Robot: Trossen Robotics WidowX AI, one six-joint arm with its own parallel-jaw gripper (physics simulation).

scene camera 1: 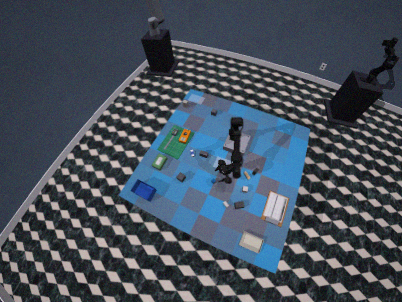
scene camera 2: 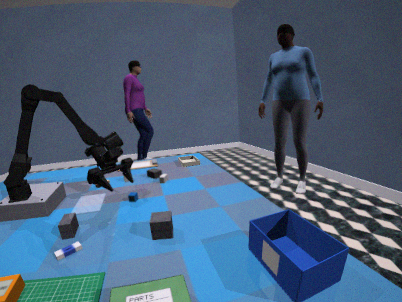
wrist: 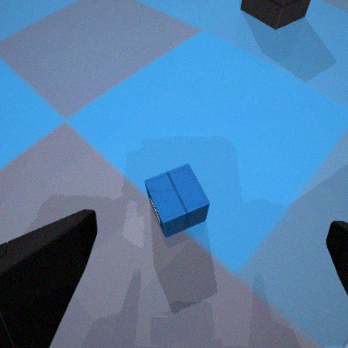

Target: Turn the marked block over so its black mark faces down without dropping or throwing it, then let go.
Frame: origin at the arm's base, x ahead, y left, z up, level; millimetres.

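Where they show: gripper, fingertip midpoint: point(scene camera 1: 216, 176) point(scene camera 2: 123, 186) point(wrist: 213, 227); arm's base, link origin: point(scene camera 1: 233, 137) point(scene camera 2: 20, 197).
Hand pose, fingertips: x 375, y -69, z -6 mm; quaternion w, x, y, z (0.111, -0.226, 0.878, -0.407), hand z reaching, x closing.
Observation:
Things, the pixels of their top centre, and the offset from my fingertips.
- small blue block, top centre: point(wrist: 175, 190) point(scene camera 2: 132, 193) point(scene camera 1: 213, 180) 29 mm down, 28 mm ahead, 17 mm right
- white-and-blue piece, top centre: point(scene camera 2: 67, 248) point(scene camera 1: 192, 152) 43 mm down, 175 mm back, 246 mm right
- open blue box, top centre: point(scene camera 2: 294, 233) point(scene camera 1: 142, 189) 20 mm up, 242 mm ahead, 522 mm right
The small blue block point(scene camera 1: 214, 180) point(scene camera 2: 133, 196) point(wrist: 178, 197) sits on the blue and grey mat. In the wrist view its top is blue with a thin dark line, its near face is blue, and a narrow speckled dark face shows at its left. No black mark shows on its top; where the mark is I cannot tell. My gripper point(scene camera 1: 218, 176) point(scene camera 2: 121, 185) point(wrist: 213, 227) is open and empty above the mat. In the wrist view the block lies between the two fingers, nearer the left one and slightly beyond the fingertips. The underside is hidden.
A dark block point(scene camera 1: 181, 177) point(scene camera 2: 161, 225) point(wrist: 276, 12) stands nearby. Another dark block point(scene camera 1: 204, 154) point(scene camera 2: 68, 225) and a white-and-blue piece point(scene camera 1: 192, 153) point(scene camera 2: 68, 250) lie nearer the green mat. An open blue box point(scene camera 2: 290, 280) is at the mat's edge.

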